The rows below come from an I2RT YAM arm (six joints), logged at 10 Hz.
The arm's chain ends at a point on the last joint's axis. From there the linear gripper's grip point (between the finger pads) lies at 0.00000 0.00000 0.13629 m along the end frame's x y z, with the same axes.
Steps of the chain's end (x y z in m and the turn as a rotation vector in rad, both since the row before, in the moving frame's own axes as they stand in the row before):
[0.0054 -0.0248 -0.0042 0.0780 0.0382 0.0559]
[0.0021 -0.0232 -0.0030 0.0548 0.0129 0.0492]
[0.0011 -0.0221 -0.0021 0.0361 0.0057 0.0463]
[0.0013 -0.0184 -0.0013 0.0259 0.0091 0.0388]
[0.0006 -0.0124 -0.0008 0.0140 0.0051 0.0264]
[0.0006 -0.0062 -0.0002 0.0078 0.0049 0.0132]
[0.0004 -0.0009 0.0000 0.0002 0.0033 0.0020]
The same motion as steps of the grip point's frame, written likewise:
[0.0109 -0.0353 -0.0047 0.0780 0.0382 0.0559]
[0.0040 -0.0306 -0.0032 0.0548 0.0129 0.0492]
[0.0020 -0.0270 -0.0022 0.0361 0.0057 0.0463]
[0.0026 -0.0219 -0.0014 0.0259 0.0091 0.0388]
[0.0013 -0.0143 -0.0008 0.0140 0.0051 0.0264]
[0.0013 -0.0073 -0.0002 0.0078 0.0049 0.0132]
[0.0008 -0.0009 0.0000 0.0002 0.0033 0.0020]

